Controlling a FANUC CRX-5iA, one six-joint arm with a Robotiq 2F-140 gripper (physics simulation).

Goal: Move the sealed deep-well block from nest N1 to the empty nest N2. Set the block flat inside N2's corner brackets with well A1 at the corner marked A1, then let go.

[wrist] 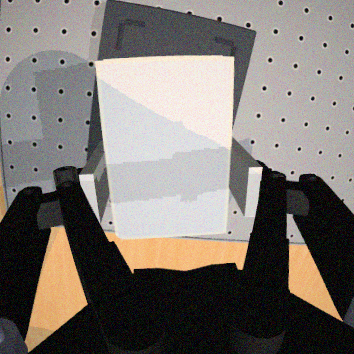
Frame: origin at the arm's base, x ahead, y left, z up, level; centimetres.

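Where they show: gripper, fingertip midpoint: [166, 155].
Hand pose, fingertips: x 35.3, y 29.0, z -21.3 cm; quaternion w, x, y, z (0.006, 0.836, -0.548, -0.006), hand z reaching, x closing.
Observation:
Things, the pixels of their top centre, and the offset from my fingertips. Level surfaces: height alone.
- sealed deep-well block at its top centre: [168, 157] dy +0.4, dx +0.9, dz +3.0 cm
- dark grey nest plate at its top centre: [164, 113] dy +1.2, dx +2.5, dz -2.5 cm
- light grey pegboard at its surface level: dz -3.9 cm
- orange-tan wooden surface at its surface level: dz -5.2 cm
The sealed deep-well block [167, 145] fills the middle of the wrist view as a pale rectangle seen from above. My gripper [166, 155] is shut on the block, with one grey pad at its left side and one at its right. A dark grey nest plate [175, 37] shows beyond and below the block, with two corner brackets at its far end. The plate is turned relative to the block, and the block covers much of it. The block appears held above the plate; the height is hard to tell. No A1 mark can be read on block or nest.
A light grey pegboard [305, 105] with rows of small holes lies around the nest plate. Its near edge runs across below the block, with an orange-tan wooden surface [170, 252] in front of it. Shadows of the arm and block fall on the board at left.

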